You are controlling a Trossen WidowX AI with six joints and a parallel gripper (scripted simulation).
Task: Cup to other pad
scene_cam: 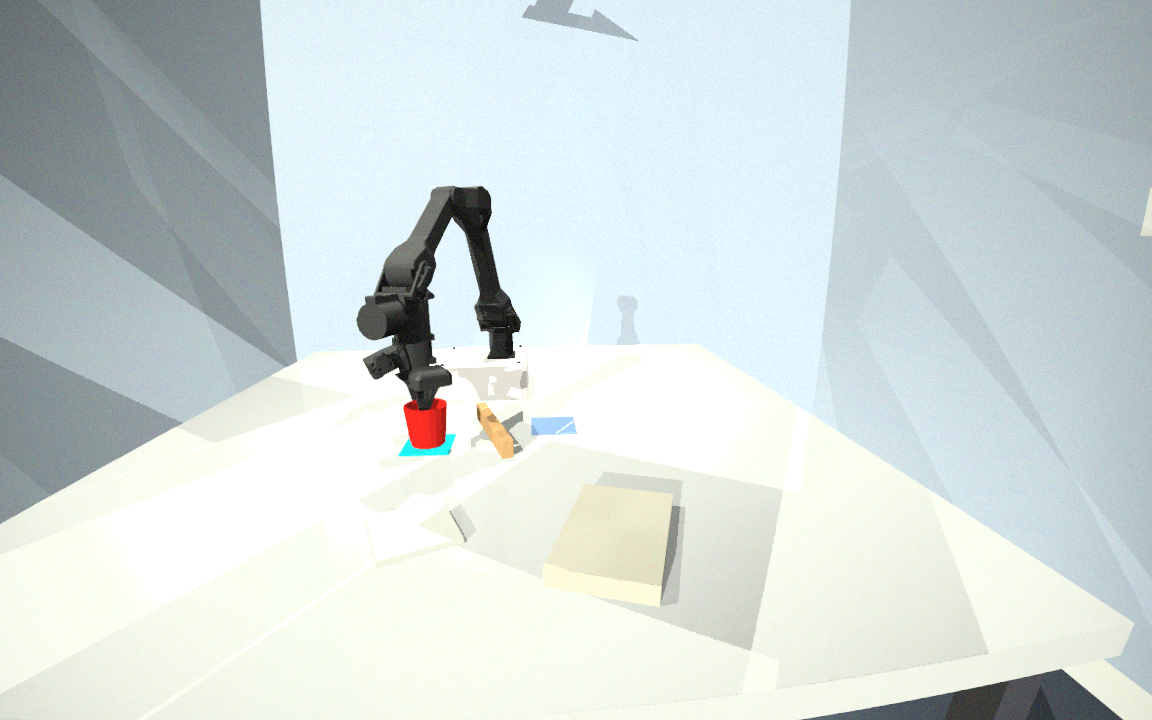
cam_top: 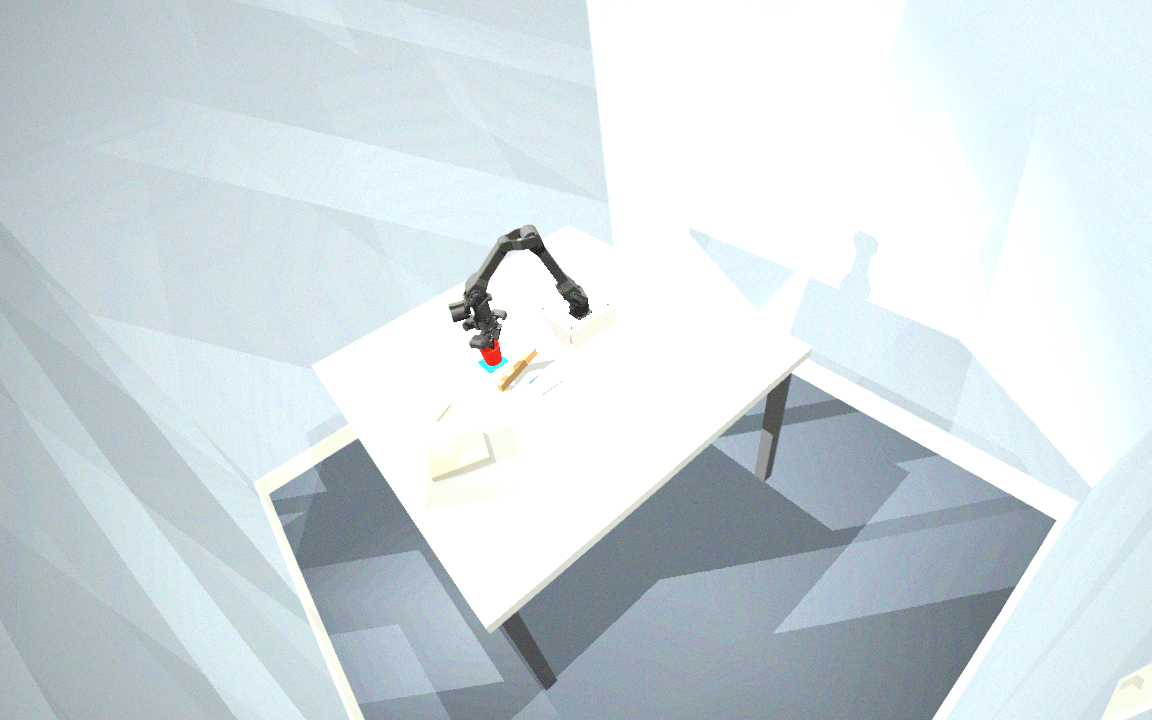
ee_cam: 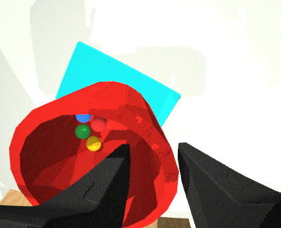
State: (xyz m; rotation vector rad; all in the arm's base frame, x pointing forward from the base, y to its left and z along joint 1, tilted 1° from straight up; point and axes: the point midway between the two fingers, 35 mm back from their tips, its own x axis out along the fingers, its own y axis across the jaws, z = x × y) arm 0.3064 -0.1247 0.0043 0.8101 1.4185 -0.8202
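Now: gripper tip 30 mm short of the red cup, 10 mm to the right of it and 10 mm above it. The rest, counted from my gripper tip: cyan pad (60 mm below, 30 mm ahead, 10 mm to the left); green marble (40 mm ahead, 30 mm to the left, 30 mm below); yellow marble (30 mm to the left, 30 mm below, 30 mm ahead).
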